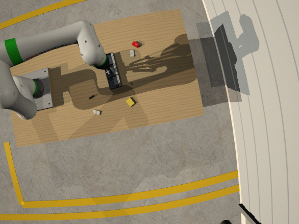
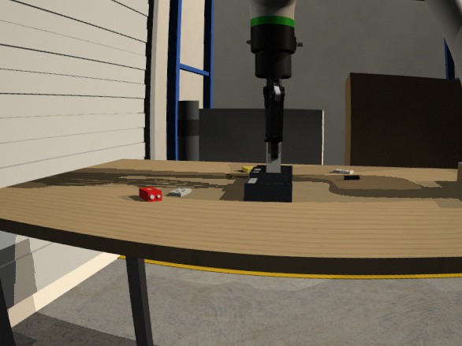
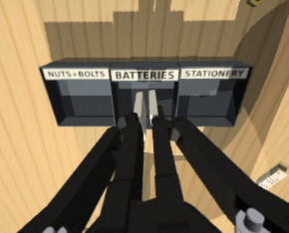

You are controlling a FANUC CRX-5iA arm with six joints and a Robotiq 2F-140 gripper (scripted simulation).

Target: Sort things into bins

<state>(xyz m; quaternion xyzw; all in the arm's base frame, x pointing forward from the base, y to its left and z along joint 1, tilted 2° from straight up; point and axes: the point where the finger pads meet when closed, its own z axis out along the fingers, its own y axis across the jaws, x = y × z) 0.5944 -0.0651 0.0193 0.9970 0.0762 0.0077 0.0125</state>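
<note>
The black three-part bin is 40 mm below my hand. Round my hand: yellow pad: 60 mm ahead, 240 mm to the right, 60 mm below; nut: 110 mm ahead, 120 mm to the right, 60 mm below; black piece: 190 mm behind, 130 mm to the right, 60 mm below.
</note>
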